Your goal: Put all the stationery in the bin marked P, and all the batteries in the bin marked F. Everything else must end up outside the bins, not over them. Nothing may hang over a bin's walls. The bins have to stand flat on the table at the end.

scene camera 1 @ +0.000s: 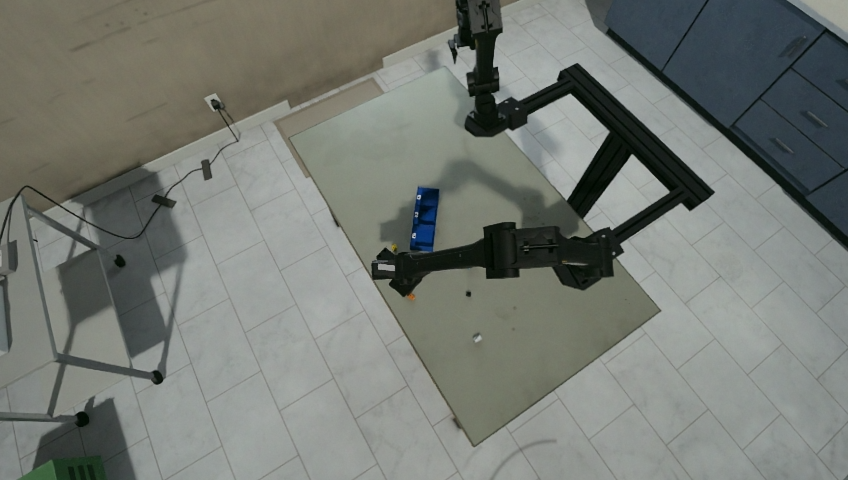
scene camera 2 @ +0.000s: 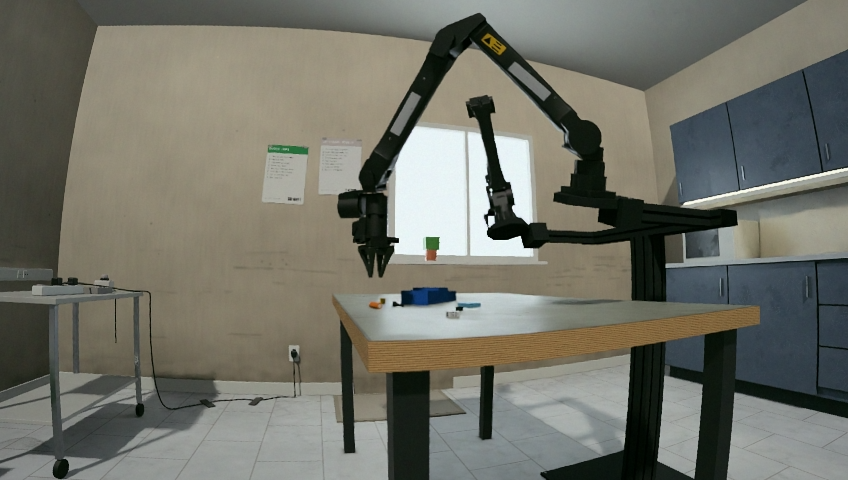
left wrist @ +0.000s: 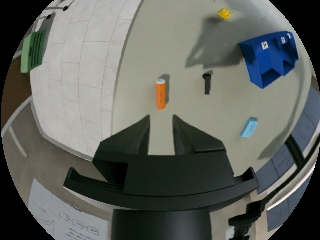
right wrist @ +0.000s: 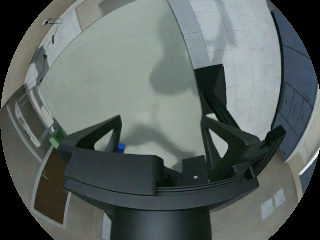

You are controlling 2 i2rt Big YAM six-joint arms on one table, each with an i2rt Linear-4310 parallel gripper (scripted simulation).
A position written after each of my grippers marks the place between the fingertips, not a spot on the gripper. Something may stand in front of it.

Observation:
I see my left gripper (scene camera 2: 375, 277), my right gripper (right wrist: 161, 119) and a blue three-compartment bin row (scene camera 1: 424, 222).
The blue three-compartment bin row is seen too in the left wrist view (left wrist: 272, 65). My left gripper also shows in the left wrist view (left wrist: 161, 119).

